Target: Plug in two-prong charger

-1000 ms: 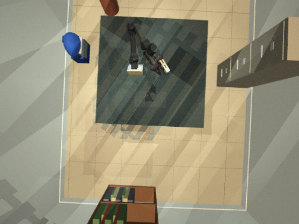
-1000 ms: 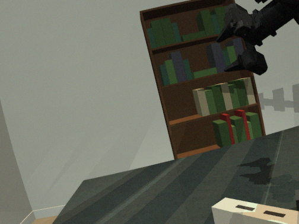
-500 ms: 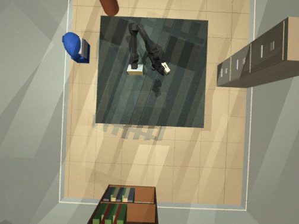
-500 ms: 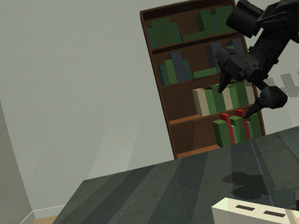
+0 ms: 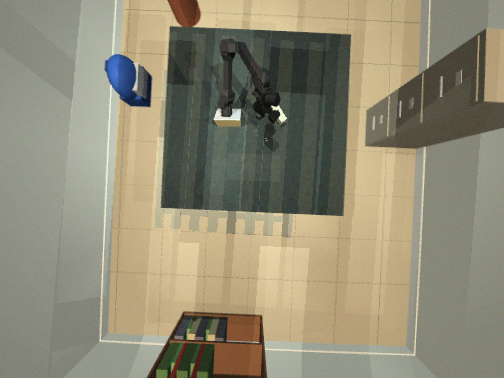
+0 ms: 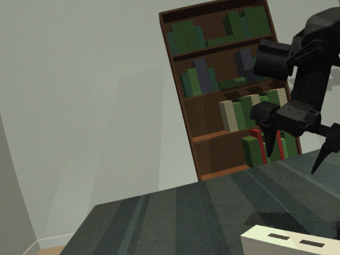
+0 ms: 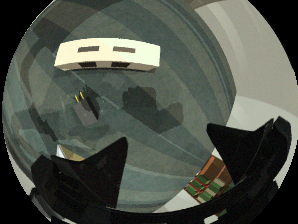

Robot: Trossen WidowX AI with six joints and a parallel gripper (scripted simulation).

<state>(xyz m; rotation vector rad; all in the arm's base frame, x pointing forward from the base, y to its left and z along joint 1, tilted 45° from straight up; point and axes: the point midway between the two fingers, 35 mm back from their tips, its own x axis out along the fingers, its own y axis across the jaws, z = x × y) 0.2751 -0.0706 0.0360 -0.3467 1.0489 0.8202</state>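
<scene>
My gripper tip is 12 cm above the dark charger, 9 cm to the right of it and 5 cm past it.
</scene>
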